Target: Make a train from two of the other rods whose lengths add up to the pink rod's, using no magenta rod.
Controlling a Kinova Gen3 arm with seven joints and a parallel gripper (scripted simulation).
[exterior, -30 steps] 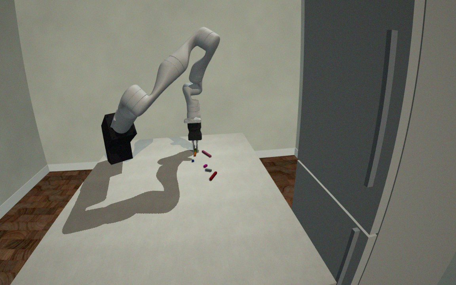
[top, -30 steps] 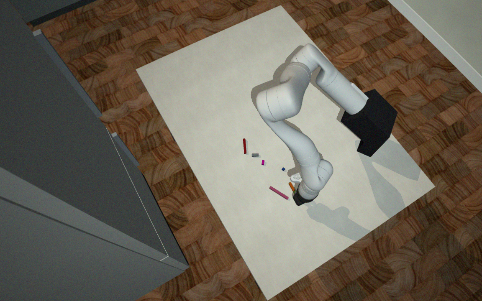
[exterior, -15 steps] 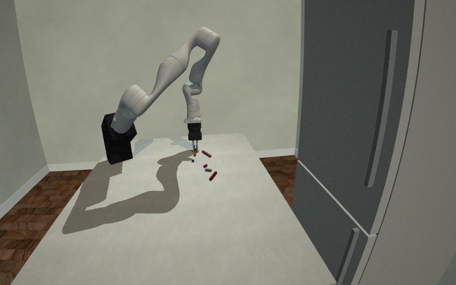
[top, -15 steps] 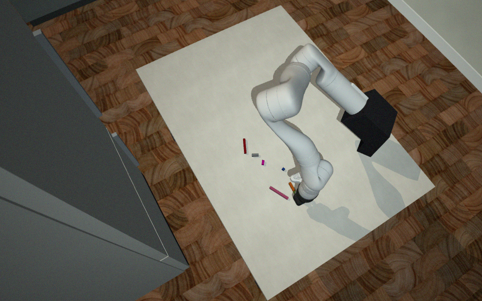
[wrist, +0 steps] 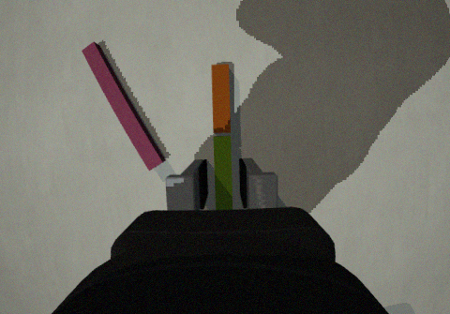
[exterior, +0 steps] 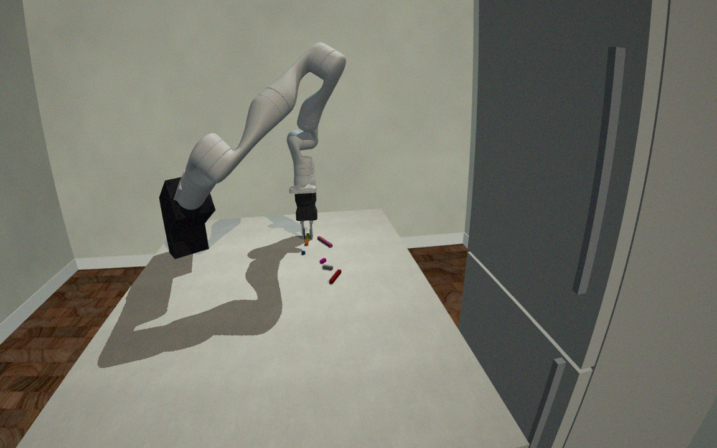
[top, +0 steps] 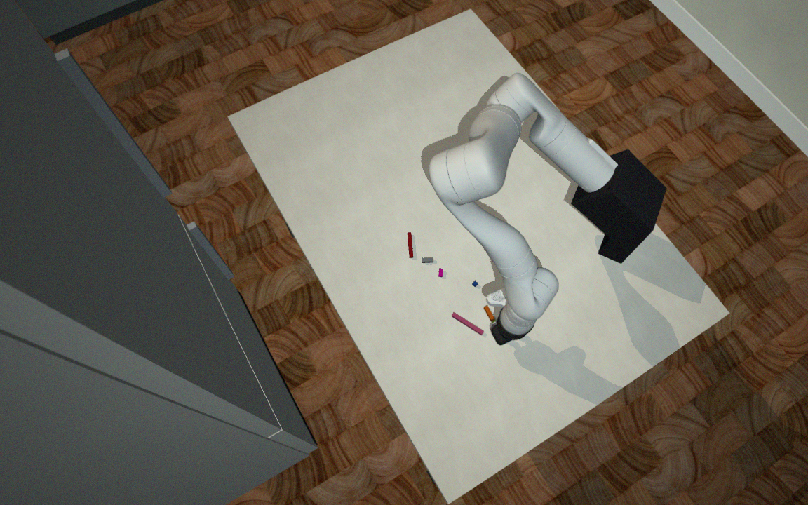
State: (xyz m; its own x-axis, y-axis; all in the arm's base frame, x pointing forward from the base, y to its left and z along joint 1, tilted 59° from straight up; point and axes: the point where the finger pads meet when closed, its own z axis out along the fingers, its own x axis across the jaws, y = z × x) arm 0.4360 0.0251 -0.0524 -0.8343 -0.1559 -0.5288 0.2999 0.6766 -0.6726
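The lime rod lies 1 cm below my hand. Round my hand: blue rod (12 cm to the right, 5 cm behind, 1 cm below); pink rod (7 cm to the right, 4 cm ahead, 1 cm below); orange rod (4 cm to the right, 2 cm behind, 1 cm below).
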